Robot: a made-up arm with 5 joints.
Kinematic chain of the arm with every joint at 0, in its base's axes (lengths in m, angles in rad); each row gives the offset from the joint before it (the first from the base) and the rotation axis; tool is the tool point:
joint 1: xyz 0 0 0.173 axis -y
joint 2: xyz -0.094 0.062 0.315 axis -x
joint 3: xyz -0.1 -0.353 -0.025 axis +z
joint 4: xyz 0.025 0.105 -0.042 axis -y
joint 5: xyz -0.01 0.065 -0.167 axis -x
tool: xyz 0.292 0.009 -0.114
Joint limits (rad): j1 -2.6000..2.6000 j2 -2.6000..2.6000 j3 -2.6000..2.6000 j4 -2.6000..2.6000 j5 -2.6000..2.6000
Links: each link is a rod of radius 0.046 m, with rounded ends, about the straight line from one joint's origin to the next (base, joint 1, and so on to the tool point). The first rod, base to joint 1, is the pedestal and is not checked.
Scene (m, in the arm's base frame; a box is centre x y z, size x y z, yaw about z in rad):
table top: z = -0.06
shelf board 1: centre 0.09 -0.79 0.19 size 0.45 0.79 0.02 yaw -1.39
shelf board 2: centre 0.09 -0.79 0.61 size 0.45 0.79 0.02 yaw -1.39
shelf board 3: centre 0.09 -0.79 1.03 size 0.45 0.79 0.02 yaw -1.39
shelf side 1: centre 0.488 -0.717 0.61 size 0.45 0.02 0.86 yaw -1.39
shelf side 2: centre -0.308 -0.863 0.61 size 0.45 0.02 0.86 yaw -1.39
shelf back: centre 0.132 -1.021 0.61 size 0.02 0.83 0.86 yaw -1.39
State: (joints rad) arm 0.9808 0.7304 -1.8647 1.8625 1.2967
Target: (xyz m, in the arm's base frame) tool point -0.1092 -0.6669 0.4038
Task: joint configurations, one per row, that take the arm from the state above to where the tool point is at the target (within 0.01 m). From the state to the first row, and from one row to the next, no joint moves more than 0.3 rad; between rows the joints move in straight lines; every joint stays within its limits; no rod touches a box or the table.
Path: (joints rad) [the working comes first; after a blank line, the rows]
Joints at the target: 0.2725 -0.1273 -1.4398 0.9963 0.7345
Straight joint move there: touches shelf board 2, shelf side 2.

1: 0.8859 0.4671 -1.7621 1.7819 1.2782
2: 0.7910 0.2038 -1.6595 1.7013 1.2597
3: 0.6962 -0.0595 -1.5568 1.6207 1.2412
4: 0.6013 -0.3228 -1.4542 1.5401 1.2228
5: 0.4369 -0.2251 -1.4470 1.2682 0.9786
6: 0.2725 -0.1273 -1.4398 0.9963 0.7345

